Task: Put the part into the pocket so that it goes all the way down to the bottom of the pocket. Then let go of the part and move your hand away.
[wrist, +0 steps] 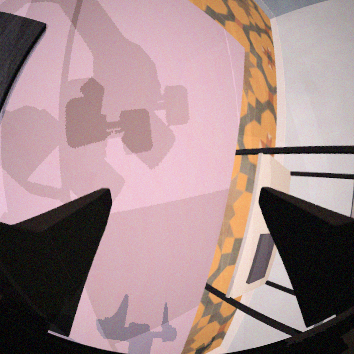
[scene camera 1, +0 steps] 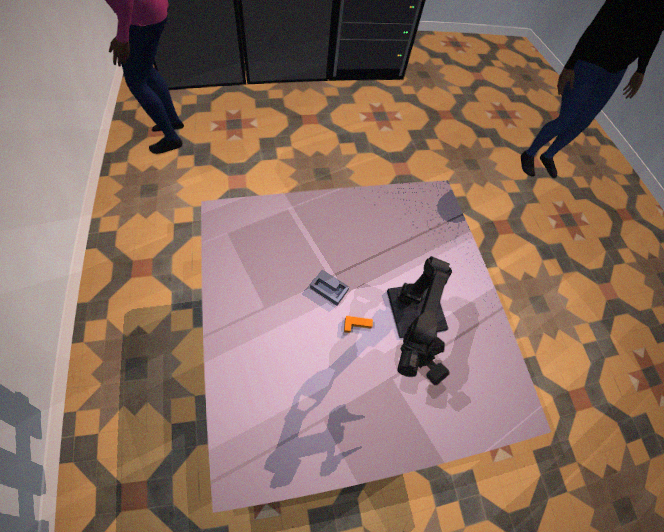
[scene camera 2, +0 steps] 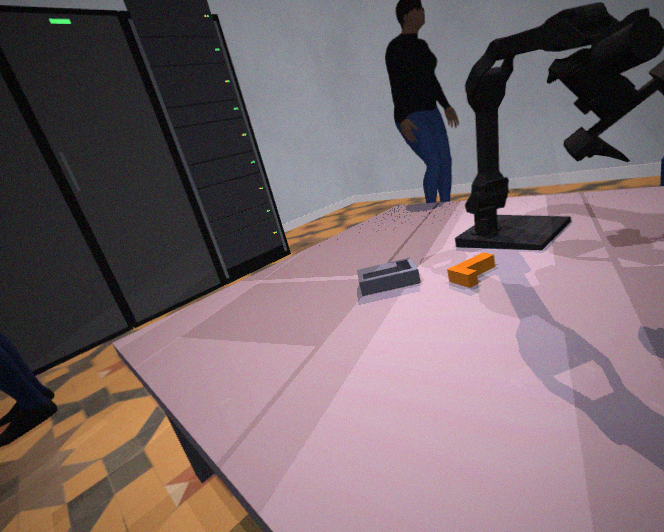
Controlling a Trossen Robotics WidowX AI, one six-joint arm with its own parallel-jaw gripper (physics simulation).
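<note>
The orange L-shaped part lies flat on the table, between the grey block and the arm's base. The grey block stands on the table beside the part, a short gap away. Its pocket is a dark, empty recess in its top face. My gripper is open and empty, high above the table on the far side of the arm's base from the block. In the second scene view it is partly cut off at the right edge. The part and the block do not show in the wrist view.
The arm's black base plate stands close to the part. The pink table carries long arm shadows. Dark cabinets and two standing people are beyond the table.
</note>
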